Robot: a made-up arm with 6 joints. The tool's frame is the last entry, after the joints. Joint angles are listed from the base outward.
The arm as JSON. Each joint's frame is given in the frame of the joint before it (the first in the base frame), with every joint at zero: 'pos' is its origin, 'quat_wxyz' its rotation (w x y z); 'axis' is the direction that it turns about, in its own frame. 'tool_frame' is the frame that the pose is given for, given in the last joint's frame.
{
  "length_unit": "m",
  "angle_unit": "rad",
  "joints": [
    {
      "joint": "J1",
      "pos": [
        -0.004,
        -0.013,
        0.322
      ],
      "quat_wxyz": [
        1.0,
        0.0,
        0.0,
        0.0
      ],
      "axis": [
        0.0,
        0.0,
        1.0
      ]
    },
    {
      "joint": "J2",
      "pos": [
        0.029,
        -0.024,
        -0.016
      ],
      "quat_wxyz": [
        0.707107,
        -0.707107,
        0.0,
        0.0
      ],
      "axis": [
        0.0,
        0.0,
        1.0
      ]
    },
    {
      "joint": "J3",
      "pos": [
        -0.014,
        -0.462,
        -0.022
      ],
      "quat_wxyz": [
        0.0,
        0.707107,
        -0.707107,
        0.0
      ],
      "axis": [
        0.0,
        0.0,
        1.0
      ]
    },
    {
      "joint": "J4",
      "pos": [
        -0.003,
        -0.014,
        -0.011
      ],
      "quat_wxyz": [
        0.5,
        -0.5,
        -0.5,
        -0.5
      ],
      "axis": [
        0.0,
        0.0,
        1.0
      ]
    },
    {
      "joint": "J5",
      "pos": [
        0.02,
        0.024,
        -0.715
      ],
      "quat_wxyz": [
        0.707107,
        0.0,
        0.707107,
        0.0
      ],
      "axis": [
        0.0,
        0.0,
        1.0
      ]
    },
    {
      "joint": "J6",
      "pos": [
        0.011,
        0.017,
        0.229
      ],
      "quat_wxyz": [
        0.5,
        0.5,
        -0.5,
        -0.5
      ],
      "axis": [
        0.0,
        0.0,
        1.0
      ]
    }
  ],
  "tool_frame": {
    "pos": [
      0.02,
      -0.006,
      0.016
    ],
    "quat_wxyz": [
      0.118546,
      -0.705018,
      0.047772,
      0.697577
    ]
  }
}
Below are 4 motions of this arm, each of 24 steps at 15 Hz.
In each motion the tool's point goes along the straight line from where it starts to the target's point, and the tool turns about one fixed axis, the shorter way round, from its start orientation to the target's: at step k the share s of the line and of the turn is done. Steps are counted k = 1, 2, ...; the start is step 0. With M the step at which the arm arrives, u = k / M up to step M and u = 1 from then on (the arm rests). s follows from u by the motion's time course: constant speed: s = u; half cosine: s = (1 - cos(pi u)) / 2; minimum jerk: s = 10 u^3 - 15 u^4 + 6 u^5.
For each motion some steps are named. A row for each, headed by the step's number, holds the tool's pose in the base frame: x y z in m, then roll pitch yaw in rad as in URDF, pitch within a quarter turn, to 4 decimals.
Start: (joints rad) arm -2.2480 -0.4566 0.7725 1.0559 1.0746 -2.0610
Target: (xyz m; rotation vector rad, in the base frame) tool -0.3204 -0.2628 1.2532 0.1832 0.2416 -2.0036
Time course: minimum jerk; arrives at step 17
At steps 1, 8, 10, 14, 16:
1: 0.0011 0.1849 1.4455 -0.4014 -0.6788 -0.4817
8: -0.1416 -0.0139 1.3601 -0.0595 -0.3295 -1.2590
10: -0.2116 -0.1112 1.3183 -0.0188 -0.1060 -1.5618
14: -0.3071 -0.2442 1.2612 -0.0735 0.1982 -1.9674
16: -0.3198 -0.2620 1.2536 -0.0904 0.2363 -2.0244

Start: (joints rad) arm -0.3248 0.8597 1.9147 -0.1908 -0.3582 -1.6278
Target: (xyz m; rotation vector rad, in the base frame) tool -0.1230 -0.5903 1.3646 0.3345 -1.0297 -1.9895
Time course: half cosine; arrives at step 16
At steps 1, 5, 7, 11, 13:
1: 0.5953 -0.5023 1.2571 1.9547 -0.5946 -0.2091
5: 0.4411 -0.5212 1.2802 1.8354 -0.3237 -0.6202
7: 0.3104 -0.5372 1.2997 1.6606 -0.1438 -0.9724
11: 0.0382 -0.5705 1.3405 1.1698 -0.0216 -1.7633
13: -0.0619 -0.5828 1.3555 0.9883 -0.0780 -2.0544

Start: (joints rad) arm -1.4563 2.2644 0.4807 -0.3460 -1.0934 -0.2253
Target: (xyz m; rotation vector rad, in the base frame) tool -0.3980 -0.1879 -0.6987 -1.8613 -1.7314 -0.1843
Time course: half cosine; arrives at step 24
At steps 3, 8, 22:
3: -0.2559 -0.2246 -0.6766 -2.5916 0.1976 1.4517
8: -0.2872 -0.2165 -0.6815 -2.6339 0.0456 1.4304
22: -0.3955 -0.1885 -0.6983 -2.7681 -0.4839 1.4034

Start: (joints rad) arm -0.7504 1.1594 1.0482 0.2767 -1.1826 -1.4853
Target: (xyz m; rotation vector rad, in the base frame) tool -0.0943 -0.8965 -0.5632 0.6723 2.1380 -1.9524
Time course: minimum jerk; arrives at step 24
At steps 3, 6, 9, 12, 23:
3: 0.6935 -1.0083 0.4975 0.6576 1.2715 -1.7458
6: 0.6235 -0.9983 0.4033 0.2372 1.3191 -2.1066
9: 0.4860 -0.9788 0.2182 -0.6609 1.2708 -2.8877
12: 0.3061 -0.9533 -0.0242 -1.2248 1.0413 2.9887
23: -0.0938 -0.8966 -0.5625 -1.7126 0.4301 2.9057

